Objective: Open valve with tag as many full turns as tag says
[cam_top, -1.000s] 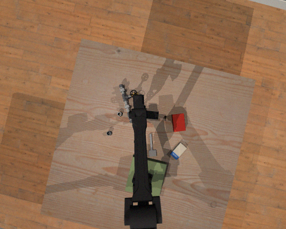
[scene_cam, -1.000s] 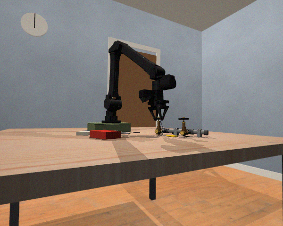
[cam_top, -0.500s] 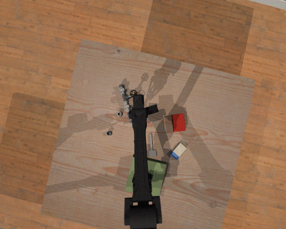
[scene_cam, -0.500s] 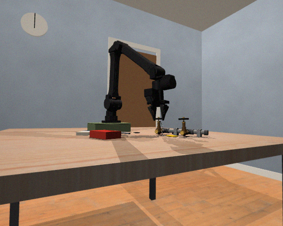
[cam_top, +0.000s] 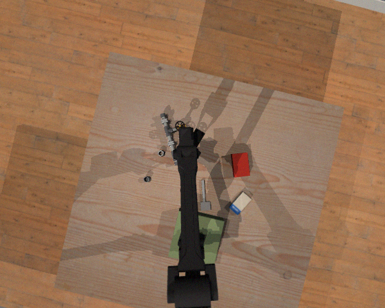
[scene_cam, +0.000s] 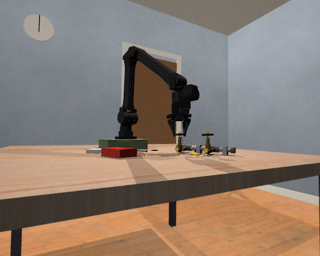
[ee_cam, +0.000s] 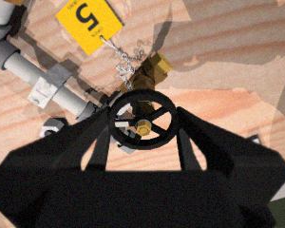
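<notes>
Now: hand 8 cm above the yellow tag, 6 cm short of it and 4 cm to the right of it. From my hand the other things lie so: grey tool 20 cm behind, 16 cm to the right, 8 cm below; red block 28 cm to the right, 7 cm below, 2 cm ahead.
</notes>
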